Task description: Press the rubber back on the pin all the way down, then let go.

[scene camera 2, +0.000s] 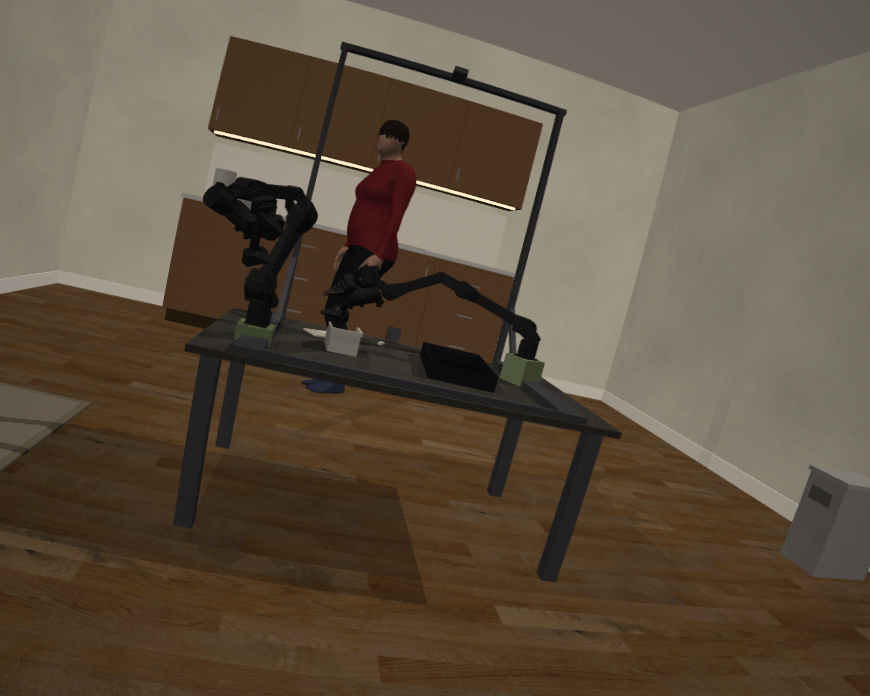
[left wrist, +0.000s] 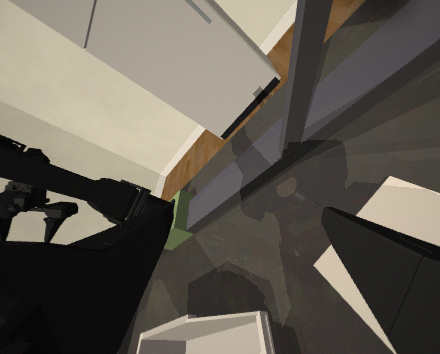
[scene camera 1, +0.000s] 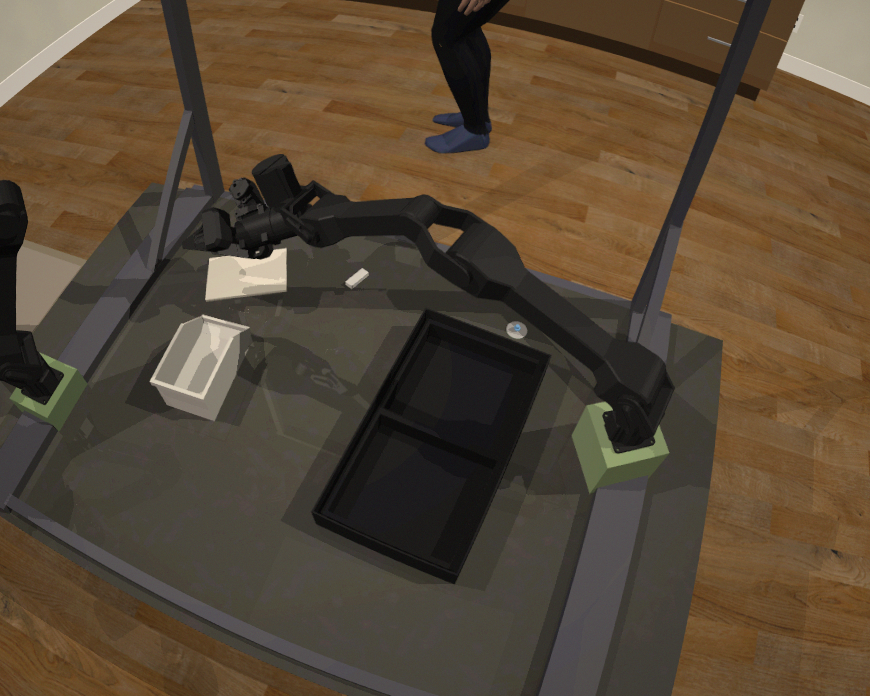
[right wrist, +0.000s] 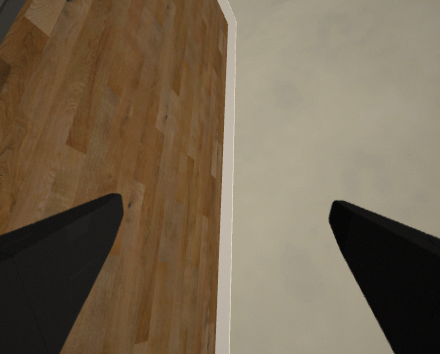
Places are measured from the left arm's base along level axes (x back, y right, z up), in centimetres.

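Where they show: left gripper, fingertip midpoint: (scene camera 2: 321, 303) (left wrist: 246, 212) (scene camera 1: 197, 248); right gripper, fingertip midpoint: (scene camera 2: 277, 248) (right wrist: 228, 207); left arm's base, link origin: (scene camera 2: 525, 357) (scene camera 1: 628, 429); right arm's base, link origin: (scene camera 2: 256, 324) (scene camera 1: 42, 383).
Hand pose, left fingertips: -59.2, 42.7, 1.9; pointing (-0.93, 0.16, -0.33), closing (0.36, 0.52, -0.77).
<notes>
Things, the pixels of their top centre, and the offset from my left fingertips, as dx, dy, dz. "spot": a spot on its surface instead.
- small white block, top centre: (scene camera 1: 357, 277) (scene camera 2: 381, 342) +26.5, -2.4, -10.4
- flat white slab, top centre: (scene camera 1: 246, 273) (scene camera 2: 328, 334) +6.7, +2.5, -10.8
- open white box, surface spot: (left wrist: 225, 327) spot: -3.1, -13.4, -9.0
- two-part black tray, top centre: (scene camera 1: 440, 430) (scene camera 2: 457, 357) +34.0, -35.5, -6.2
A small round clear disc with a blue centre (scene camera 1: 516, 330) lies behind the black tray in scene camera 1. It may be the pin; its rubber back cannot be made out. A small white block (scene camera 1: 356, 277) (scene camera 2: 380, 343) lies near the back edge. My left gripper (scene camera 1: 194, 239) (scene camera 2: 330, 301) (left wrist: 246, 212) is open and empty, above the back left of the table near the white slab, far from the disc. My right gripper (right wrist: 228, 207) is open and empty, raised, with floor and wall beyond its fingers. It also shows in the left wrist view (left wrist: 27, 232).
A flat white slab (scene camera 1: 250, 279) (left wrist: 410, 210) lies beside the left gripper. An open white box (scene camera 1: 217, 391) (scene camera 2: 342, 339) (left wrist: 225, 327) stands in front of it. A two-part black tray (scene camera 1: 441, 439) (scene camera 2: 460, 366) lies mid-table. Frame posts (scene camera 1: 192, 94) rise behind. A person (scene camera 2: 380, 210) stands behind the table.
</notes>
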